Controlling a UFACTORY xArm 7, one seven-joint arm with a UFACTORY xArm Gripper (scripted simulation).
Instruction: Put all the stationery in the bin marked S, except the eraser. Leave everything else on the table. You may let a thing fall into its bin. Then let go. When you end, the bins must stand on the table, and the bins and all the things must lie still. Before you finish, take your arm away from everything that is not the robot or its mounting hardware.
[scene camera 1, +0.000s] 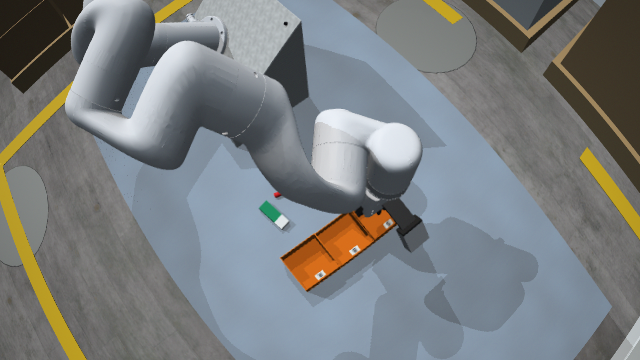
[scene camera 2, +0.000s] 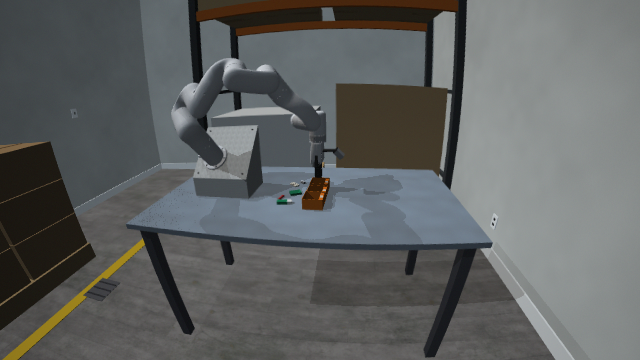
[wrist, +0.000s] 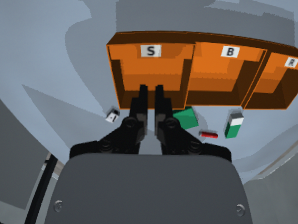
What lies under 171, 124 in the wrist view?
The gripper.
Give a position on an orange bin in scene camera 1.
At 343, 236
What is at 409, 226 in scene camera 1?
The gripper.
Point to an orange bin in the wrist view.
218, 78
